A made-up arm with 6 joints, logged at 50 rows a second.
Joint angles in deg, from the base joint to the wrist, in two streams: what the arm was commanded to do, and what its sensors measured. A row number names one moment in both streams.
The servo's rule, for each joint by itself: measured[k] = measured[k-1] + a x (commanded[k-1-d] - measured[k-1]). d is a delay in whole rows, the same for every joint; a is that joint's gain. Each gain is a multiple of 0.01, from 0.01 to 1. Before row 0 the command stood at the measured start. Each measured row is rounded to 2 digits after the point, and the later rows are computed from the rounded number. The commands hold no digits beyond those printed.
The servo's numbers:
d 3
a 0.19 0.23 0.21 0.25 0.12 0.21
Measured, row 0: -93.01, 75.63, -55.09, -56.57, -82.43, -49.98
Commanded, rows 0 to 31: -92.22, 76.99, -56.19, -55.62, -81.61, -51.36; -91.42, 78.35, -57.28, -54.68, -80.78, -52.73; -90.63, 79.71, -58.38, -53.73, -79.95, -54.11; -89.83, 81.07, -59.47, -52.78, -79.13, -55.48; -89.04, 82.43, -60.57, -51.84, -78.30, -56.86; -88.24, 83.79, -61.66, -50.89, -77.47, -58.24; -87.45, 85.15, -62.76, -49.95, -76.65, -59.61; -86.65, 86.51, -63.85, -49.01, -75.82, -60.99; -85.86, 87.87, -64.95, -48.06, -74.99, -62.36; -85.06, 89.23, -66.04, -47.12, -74.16, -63.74; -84.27, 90.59, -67.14, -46.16, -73.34, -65.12; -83.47, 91.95, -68.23, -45.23, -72.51, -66.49; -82.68, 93.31, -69.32, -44.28, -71.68, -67.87; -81.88, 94.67, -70.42, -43.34, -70.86, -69.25; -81.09, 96.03, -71.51, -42.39, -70.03, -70.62; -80.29, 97.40, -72.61, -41.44, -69.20, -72.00; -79.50, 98.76, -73.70, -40.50, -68.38, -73.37; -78.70, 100.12, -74.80, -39.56, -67.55, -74.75; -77.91, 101.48, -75.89, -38.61, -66.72, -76.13; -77.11, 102.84, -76.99, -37.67, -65.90, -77.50; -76.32, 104.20, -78.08, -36.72, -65.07, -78.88; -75.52, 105.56, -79.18, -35.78, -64.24, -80.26; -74.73, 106.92, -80.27, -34.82, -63.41, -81.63; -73.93, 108.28, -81.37, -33.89, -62.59, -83.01; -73.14, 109.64, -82.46, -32.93, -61.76, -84.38; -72.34, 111.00, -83.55, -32.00, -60.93, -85.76; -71.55, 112.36, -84.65, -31.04, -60.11, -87.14; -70.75, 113.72, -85.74, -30.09, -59.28, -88.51; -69.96, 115.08, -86.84, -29.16, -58.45, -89.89; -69.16, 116.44, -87.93, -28.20, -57.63, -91.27; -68.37, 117.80, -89.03, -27.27, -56.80, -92.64; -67.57, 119.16, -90.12, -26.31, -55.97, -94.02
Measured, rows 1 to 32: -93.01, 75.63, -55.09, -56.57, -82.43, -49.98; -93.01, 75.63, -55.09, -56.57, -82.43, -49.98; -93.01, 75.63, -55.09, -56.57, -82.43, -49.98; -92.86, 75.94, -55.32, -56.33, -82.33, -50.27; -92.59, 76.49, -55.73, -55.92, -82.14, -50.79; -92.22, 77.23, -56.29, -55.37, -81.88, -51.49; -91.77, 78.11, -56.96, -54.72, -81.55, -52.33; -91.25, 79.10, -57.72, -54.00, -81.16, -53.28; -90.68, 80.18, -58.55, -53.22, -80.72, -54.32; -90.07, 81.32, -59.43, -52.40, -80.23, -55.43; -89.42, 82.51, -60.36, -51.55, -79.70, -56.60; -88.74, 83.74, -61.32, -50.68, -79.13, -57.81; -88.04, 85.00, -62.31, -49.79, -78.53, -59.06; -87.32, 86.29, -63.32, -48.88, -77.91, -60.33; -86.59, 87.59, -64.35, -47.97, -77.26, -61.62; -85.85, 88.91, -65.39, -47.05, -76.59, -62.93; -85.10, 90.23, -66.45, -46.12, -75.90, -64.26; -84.34, 91.56, -67.51, -45.19, -75.20, -65.60; -83.57, 92.90, -68.58, -44.25, -74.48, -66.94; -82.80, 94.25, -69.66, -43.31, -73.75, -68.29; -82.02, 95.60, -70.74, -42.37, -73.01, -69.65; -81.24, 96.95, -71.82, -41.43, -72.26, -71.01; -80.46, 98.30, -72.91, -40.49, -71.50, -72.37; -79.67, 99.66, -74.00, -39.55, -70.73, -73.74; -78.88, 101.02, -75.09, -38.61, -69.95, -75.11; -78.09, 102.38, -76.18, -37.66, -69.17, -76.48; -77.30, 103.74, -77.27, -36.72, -68.38, -77.85; -76.51, 105.10, -78.36, -35.77, -67.59, -79.22; -75.72, 106.46, -79.45, -34.83, -66.79, -80.59; -74.93, 107.82, -80.54, -33.88, -65.99, -81.97; -74.14, 109.18, -81.63, -32.93, -65.18, -83.34; -73.35, 110.54, -82.72, -31.99, -64.37, -84.72
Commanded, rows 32 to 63: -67.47, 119.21, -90.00, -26.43, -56.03, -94.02; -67.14, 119.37, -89.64, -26.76, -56.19, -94.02; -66.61, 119.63, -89.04, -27.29, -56.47, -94.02; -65.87, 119.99, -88.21, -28.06, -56.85, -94.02; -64.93, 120.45, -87.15, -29.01, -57.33, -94.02; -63.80, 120.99, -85.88, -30.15, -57.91, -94.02; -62.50, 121.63, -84.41, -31.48, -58.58, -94.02; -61.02, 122.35, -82.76, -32.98, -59.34, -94.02; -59.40, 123.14, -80.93, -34.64, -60.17, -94.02; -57.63, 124.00, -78.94, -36.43, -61.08, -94.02; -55.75, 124.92, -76.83, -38.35, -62.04, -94.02; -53.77, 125.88, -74.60, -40.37, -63.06, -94.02; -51.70, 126.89, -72.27, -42.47, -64.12, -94.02; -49.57, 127.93, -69.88, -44.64, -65.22, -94.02; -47.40, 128.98, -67.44, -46.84, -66.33, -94.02; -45.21, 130.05, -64.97, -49.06, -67.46, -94.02; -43.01, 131.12, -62.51, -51.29, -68.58, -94.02; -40.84, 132.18, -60.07, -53.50, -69.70, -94.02; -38.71, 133.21, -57.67, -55.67, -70.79, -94.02; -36.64, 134.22, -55.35, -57.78, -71.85, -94.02; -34.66, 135.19, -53.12, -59.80, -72.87, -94.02; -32.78, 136.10, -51.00, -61.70, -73.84, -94.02; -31.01, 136.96, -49.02, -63.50, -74.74, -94.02; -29.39, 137.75, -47.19, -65.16, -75.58, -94.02; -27.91, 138.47, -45.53, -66.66, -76.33, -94.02; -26.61, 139.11, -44.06, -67.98, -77.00, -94.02; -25.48, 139.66, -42.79, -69.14, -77.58, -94.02; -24.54, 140.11, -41.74, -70.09, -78.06, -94.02; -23.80, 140.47, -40.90, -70.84, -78.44, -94.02; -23.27, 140.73, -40.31, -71.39, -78.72, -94.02; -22.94, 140.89, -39.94, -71.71, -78.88, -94.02; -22.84, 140.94, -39.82, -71.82, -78.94, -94.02
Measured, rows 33 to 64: -72.55, 111.90, -83.81, -31.04, -63.56, -86.10; -71.76, 113.26, -84.91, -30.10, -62.75, -87.47; -70.96, 114.62, -86.00, -29.15, -61.94, -88.85; -70.30, 115.68, -86.84, -28.47, -61.23, -89.94; -69.70, 116.53, -87.43, -28.04, -60.63, -90.80; -69.11, 117.24, -87.77, -27.85, -60.13, -91.48; -68.49, 117.87, -87.86, -27.90, -59.74, -92.01; -67.81, 118.46, -87.71, -28.18, -59.45, -92.43; -67.05, 119.04, -87.33, -28.67, -59.27, -92.76; -66.19, 119.64, -86.72, -29.37, -59.19, -93.02; -65.21, 120.26, -85.89, -30.27, -59.21, -93.23; -64.11, 120.92, -84.85, -31.36, -59.33, -93.40; -62.88, 121.63, -83.61, -32.63, -59.54, -93.53; -61.53, 122.39, -82.19, -34.06, -59.84, -93.63; -60.06, 123.19, -80.60, -35.64, -60.23, -93.71; -58.47, 124.04, -78.85, -37.35, -60.70, -93.78; -56.78, 124.93, -76.97, -39.17, -61.24, -93.83; -55.00, 125.86, -74.97, -41.09, -61.85, -93.87; -53.14, 126.82, -72.87, -43.08, -62.52, -93.90; -51.22, 127.81, -70.69, -45.13, -63.25, -93.93; -49.25, 128.82, -68.46, -47.22, -64.02, -93.95; -47.25, 129.83, -66.19, -49.33, -64.83, -93.96; -45.23, 130.84, -63.91, -51.44, -65.67, -93.97; -43.22, 131.84, -61.64, -53.53, -66.53, -93.98; -41.24, 132.82, -59.41, -55.57, -67.41, -93.99; -39.30, 133.77, -57.23, -57.55, -68.29, -94.00; -37.42, 134.69, -55.12, -59.45, -69.16, -94.00; -35.61, 135.56, -53.11, -61.25, -70.02, -94.00; -33.90, 136.38, -51.21, -62.93, -70.86, -94.00; -32.30, 137.13, -49.44, -64.48, -71.67, -94.00; -30.83, 137.82, -47.82, -65.88, -72.44, -94.00; -29.49, 138.43, -46.37, -67.12, -73.16, -94.00
